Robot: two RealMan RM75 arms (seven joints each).
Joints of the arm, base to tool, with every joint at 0 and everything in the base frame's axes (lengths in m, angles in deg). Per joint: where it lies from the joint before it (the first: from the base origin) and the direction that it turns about. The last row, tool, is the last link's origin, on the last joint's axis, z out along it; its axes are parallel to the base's.
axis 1: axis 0 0 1 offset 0.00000 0.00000 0.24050
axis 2: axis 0 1 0 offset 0.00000 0.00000 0.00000
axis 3: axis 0 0 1 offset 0.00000 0.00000 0.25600
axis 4: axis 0 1 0 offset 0.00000 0.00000 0.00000
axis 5: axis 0 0 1 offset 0.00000 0.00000 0.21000
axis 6: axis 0 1 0 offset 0.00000 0.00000 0.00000
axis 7: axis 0 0 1 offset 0.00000 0.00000 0.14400
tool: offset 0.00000 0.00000 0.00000
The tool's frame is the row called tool.
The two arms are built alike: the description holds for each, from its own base.
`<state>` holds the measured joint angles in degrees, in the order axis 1, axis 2, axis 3, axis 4, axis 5, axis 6, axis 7, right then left.
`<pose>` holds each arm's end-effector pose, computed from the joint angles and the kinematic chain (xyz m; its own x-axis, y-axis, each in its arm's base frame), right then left.
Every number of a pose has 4 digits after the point.
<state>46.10 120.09 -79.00 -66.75 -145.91 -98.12 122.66 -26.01 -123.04 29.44 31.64 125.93 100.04 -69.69</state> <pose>0.1435 0.3518 -0.0266 0.8711 -0.2217 0.4382 -0.2111 -0.9747 -0.0736 -0.2784 0.2614 -0.0369 0.7405 0.3965 0.5426 0.4455 -0.8941 0.0455</pose>
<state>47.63 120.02 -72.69 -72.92 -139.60 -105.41 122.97 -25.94 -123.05 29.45 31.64 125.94 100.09 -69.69</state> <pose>0.1085 0.3472 -0.0035 0.9293 -0.1956 0.3133 -0.2014 -0.9794 -0.0141 -0.2786 0.2609 -0.0370 0.7399 0.3975 0.5427 0.4460 -0.8938 0.0464</pose>
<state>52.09 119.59 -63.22 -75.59 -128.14 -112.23 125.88 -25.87 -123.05 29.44 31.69 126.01 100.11 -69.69</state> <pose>0.0605 0.3437 0.0252 0.9784 -0.1829 0.0966 -0.1914 -0.9775 0.0881 -0.2790 0.2605 -0.0369 0.7402 0.3982 0.5417 0.4467 -0.8935 0.0464</pose>
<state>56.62 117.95 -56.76 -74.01 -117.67 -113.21 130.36 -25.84 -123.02 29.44 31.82 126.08 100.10 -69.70</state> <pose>0.0221 0.3485 0.0496 0.9748 -0.2009 -0.0966 -0.1847 -0.9705 0.1551 -0.2794 0.2606 -0.0364 0.7419 0.3976 0.5399 0.4466 -0.8936 0.0444</pose>
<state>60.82 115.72 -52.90 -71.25 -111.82 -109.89 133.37 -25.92 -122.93 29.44 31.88 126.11 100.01 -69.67</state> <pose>-0.0088 0.3627 0.0700 0.9474 -0.2156 -0.2366 -0.1830 -0.9712 0.1523 -0.2796 0.2614 -0.0358 0.7445 0.3954 0.5380 0.4454 -0.8944 0.0410</pose>
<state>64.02 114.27 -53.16 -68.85 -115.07 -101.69 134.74 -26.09 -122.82 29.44 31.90 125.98 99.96 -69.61</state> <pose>-0.0267 0.3889 0.0728 0.9334 -0.2322 -0.2738 -0.2325 -0.9721 0.0316 -0.2793 0.2629 -0.0349 0.7465 0.3908 0.5385 0.4424 -0.8961 0.0370</pose>
